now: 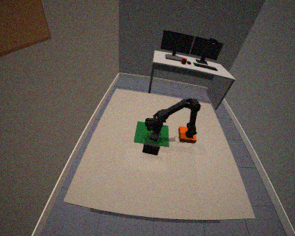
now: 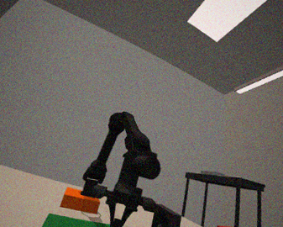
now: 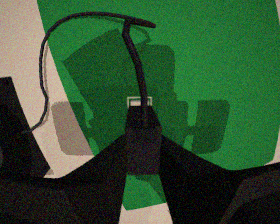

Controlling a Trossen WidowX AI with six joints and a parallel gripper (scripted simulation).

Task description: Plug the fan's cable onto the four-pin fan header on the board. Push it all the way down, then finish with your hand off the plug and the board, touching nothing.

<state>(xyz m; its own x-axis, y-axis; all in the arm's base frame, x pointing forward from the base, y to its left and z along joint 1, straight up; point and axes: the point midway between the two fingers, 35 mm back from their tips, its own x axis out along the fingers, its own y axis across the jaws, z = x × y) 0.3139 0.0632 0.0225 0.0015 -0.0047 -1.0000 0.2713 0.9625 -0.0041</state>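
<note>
The white four-pin header is 10 mm ahead of my gripper tip and 40 mm below it. Round my gripper tip: green board: 20 mm ahead, 60 mm to the right, 50 mm below; then black fan: 30 mm ahead, 130 mm to the left, 20 mm above.
</note>
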